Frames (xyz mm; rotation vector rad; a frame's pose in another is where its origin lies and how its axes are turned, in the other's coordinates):
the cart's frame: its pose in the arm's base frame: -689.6 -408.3 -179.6 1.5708 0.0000 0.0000
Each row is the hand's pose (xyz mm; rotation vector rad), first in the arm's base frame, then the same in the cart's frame.
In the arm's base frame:
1: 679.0 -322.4 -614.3 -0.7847 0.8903 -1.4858
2: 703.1 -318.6 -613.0 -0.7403 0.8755 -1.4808
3: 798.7 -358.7 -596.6 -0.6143 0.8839 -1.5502
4: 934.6 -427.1 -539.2 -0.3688 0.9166 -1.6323
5: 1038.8 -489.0 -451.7 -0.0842 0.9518 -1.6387
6: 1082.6 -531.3 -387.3 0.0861 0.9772 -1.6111
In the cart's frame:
1: 1368.6 -434.7 -85.9 -1.8387 -0.5111 -2.0394
2: 1392.7 -433.4 -89.7 -1.8067 -0.5162 -2.0096
3: 1488.3 -417.0 -49.6 -1.6556 -0.5565 -2.0331
4: 1624.2 -359.6 18.8 -1.3834 -0.5751 -2.0480
5: 1728.4 -272.1 80.7 -1.1142 -0.5296 -1.9972
6: 1772.2 -207.7 123.0 -0.9659 -0.4774 -1.9494

